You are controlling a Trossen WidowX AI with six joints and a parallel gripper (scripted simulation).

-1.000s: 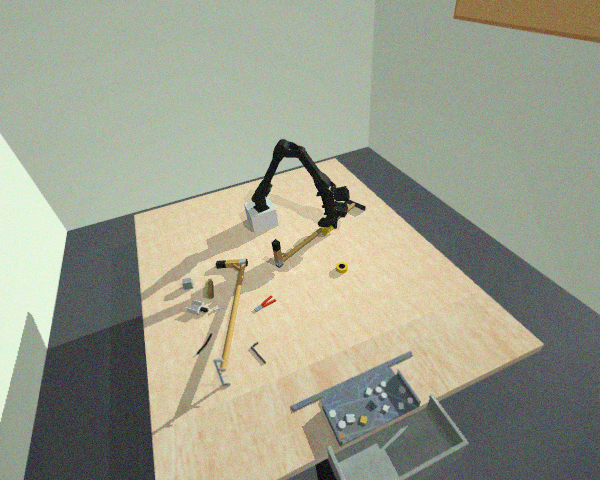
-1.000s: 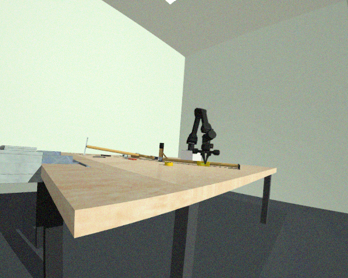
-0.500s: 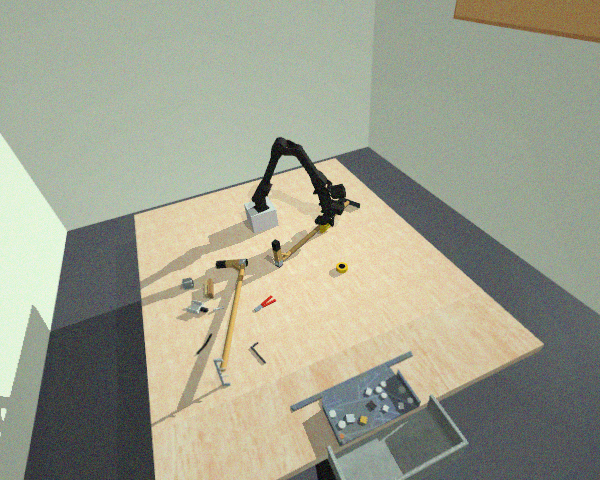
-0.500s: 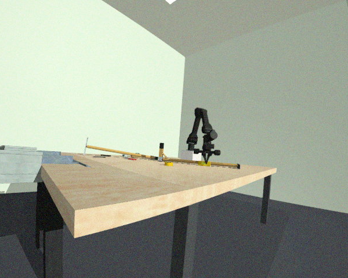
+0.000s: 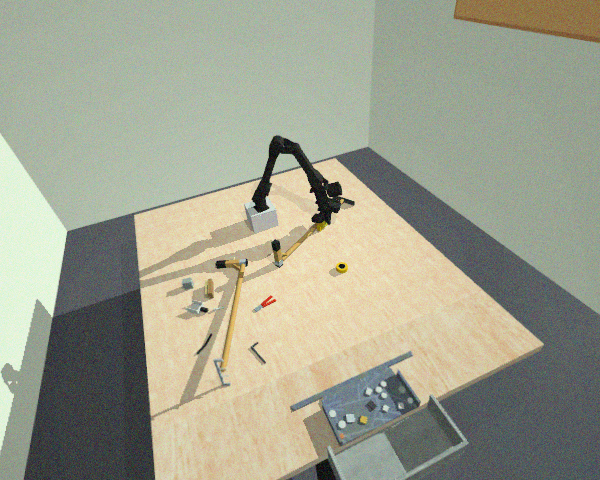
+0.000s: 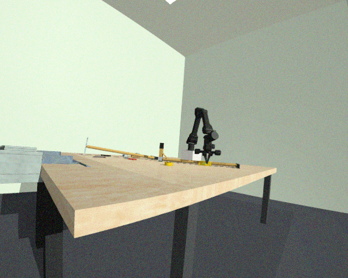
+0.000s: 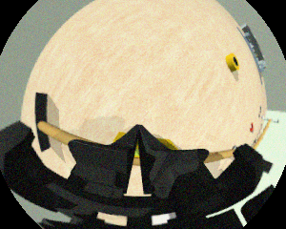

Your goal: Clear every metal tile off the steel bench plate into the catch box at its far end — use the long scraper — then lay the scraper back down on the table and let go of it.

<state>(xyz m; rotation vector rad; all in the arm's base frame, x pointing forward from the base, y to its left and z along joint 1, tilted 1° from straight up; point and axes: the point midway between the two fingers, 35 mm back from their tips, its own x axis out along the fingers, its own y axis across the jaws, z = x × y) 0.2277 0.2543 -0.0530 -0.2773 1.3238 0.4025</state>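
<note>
My gripper tip is 20 mm past the yellow spirit level, 20 mm to the left of it and 10 mm below it. From my gripper tip the other things lie so: long scraper: 20 mm behind, 90 mm to the right, 50 mm above; then yellow tape roll: 280 mm ahead, 130 mm to the right, 10 mm below; then wooden block: 40 mm ahead, 670 mm to the right.
</note>
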